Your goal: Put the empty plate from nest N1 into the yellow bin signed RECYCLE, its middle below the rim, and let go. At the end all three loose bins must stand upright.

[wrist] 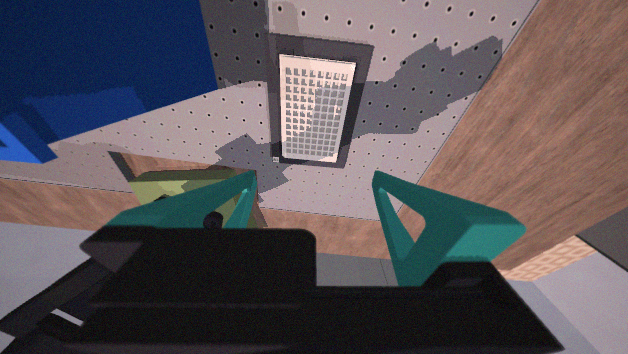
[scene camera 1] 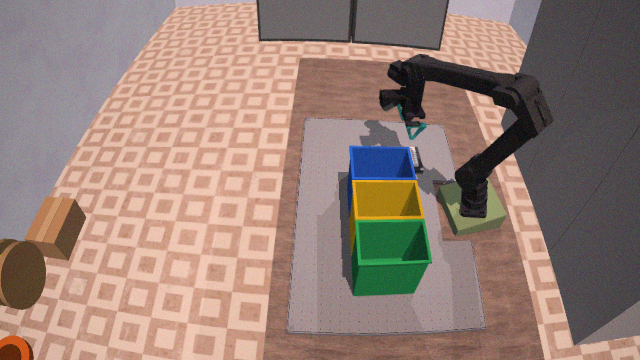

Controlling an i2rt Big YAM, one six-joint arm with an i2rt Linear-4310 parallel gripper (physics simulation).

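Frame: origin at the arm's base, x ahead, y left, z up, level; centimetres.
Where they show: gripper, fingertip midpoint: [wrist: 314, 177] [scene camera 1: 407, 129]; arm's base, origin of the base link: [scene camera 1: 473, 202].
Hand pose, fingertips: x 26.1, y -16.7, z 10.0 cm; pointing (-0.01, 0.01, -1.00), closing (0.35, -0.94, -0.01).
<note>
Things, the pixels of their top centre, and the offset from my fingertips. "spot": a spot on its surface instead. Level surfaces: height alone.
- white plate, middle of its top: [wrist: 312, 118] [scene camera 1: 399, 154] dx +1.1, dy +0.8, dz -11.1 cm
- dark nest, surface spot: [wrist: 358, 95] spot: dx +5.5, dy -3.8, dz -12.5 cm
- yellow bin, middle of its top: [scene camera 1: 387, 198] dx +2.9, dy +34.5, dz +4.3 cm
- blue bin, middle of its top: [scene camera 1: 382, 162] dx +6.3, dy +21.7, dz +4.3 cm
- green bin, middle of its top: [scene camera 1: 393, 241] dx -0.4, dy +47.3, dz +4.3 cm
- perforated board, its level: dz -13.7 cm
- brown wooden surface, its level: dz -15.0 cm
The white plate [scene camera 1: 414, 156] [wrist: 314, 110] with a grid of wells lies flat in a dark nest [wrist: 358, 95] on the perforated board. The nest's label is too small to read. My gripper [scene camera 1: 407, 129] [wrist: 314, 177] is open and empty, with its teal fingers above the board and apart from the plate. In the scene view it is on the far side of the plate. The yellow bin [scene camera 1: 387, 201] stands upright between the blue bin [scene camera 1: 382, 162] [wrist: 100, 45] and the green bin [scene camera 1: 387, 277], which also stand upright. The RECYCLE sign does not show.
The blue bin stands right beside the nest. The perforated board [scene camera 1: 320, 240] [wrist: 320, 192] lies on a brown wooden surface [scene camera 1: 340, 85] [wrist: 565, 100]. The arm's green base block [scene camera 1: 495, 202] [wrist: 162, 187] is to the right of the bins in the scene view.
</note>
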